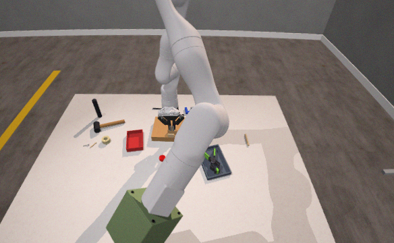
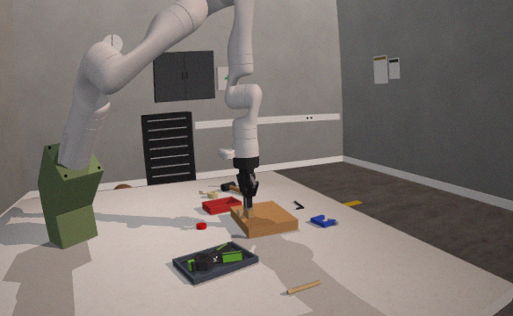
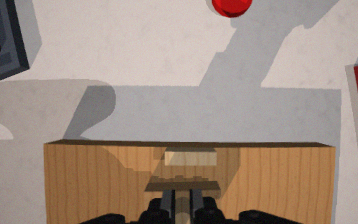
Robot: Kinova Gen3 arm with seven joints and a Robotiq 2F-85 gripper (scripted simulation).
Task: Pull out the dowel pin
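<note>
The dowel pin is 20 mm below my hand. From my hand the other things lie so: wooden bench board (40 mm ahead, 10 mm to the right, 50 mm below); red disc (120 mm behind, 80 mm to the left, 70 mm below); red tray (30 mm ahead, 190 mm to the left, 70 mm below).
</note>
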